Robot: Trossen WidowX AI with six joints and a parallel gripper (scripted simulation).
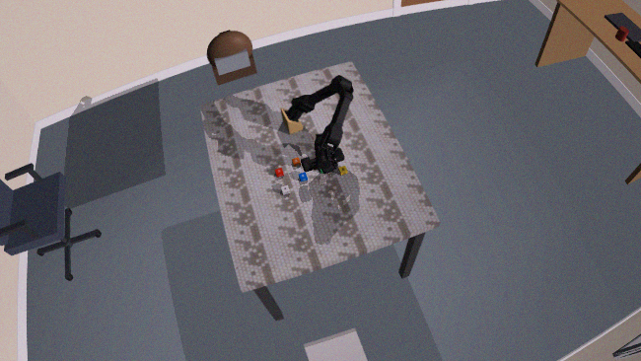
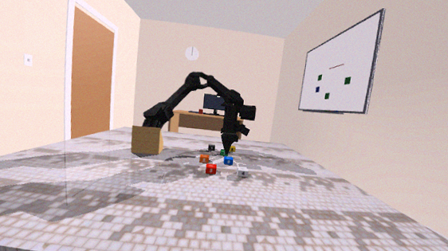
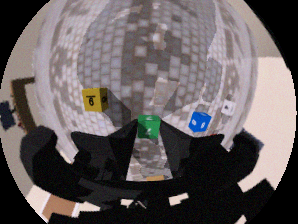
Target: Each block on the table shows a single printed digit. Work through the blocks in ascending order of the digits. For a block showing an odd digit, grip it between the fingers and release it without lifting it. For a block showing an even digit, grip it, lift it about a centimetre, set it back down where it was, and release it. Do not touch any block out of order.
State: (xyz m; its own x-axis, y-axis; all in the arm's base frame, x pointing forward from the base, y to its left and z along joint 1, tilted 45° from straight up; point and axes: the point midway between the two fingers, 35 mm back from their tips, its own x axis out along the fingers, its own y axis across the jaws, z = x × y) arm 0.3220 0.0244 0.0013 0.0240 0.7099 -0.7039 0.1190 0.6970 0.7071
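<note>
My gripper tip is 1 cm past the green block. Also, from my gripper tip: yellow block: 4 cm ahead, 8 cm to the left; black block: 6 cm behind, 7 cm to the left; blue block: 1 cm behind, 10 cm to the right.
</note>
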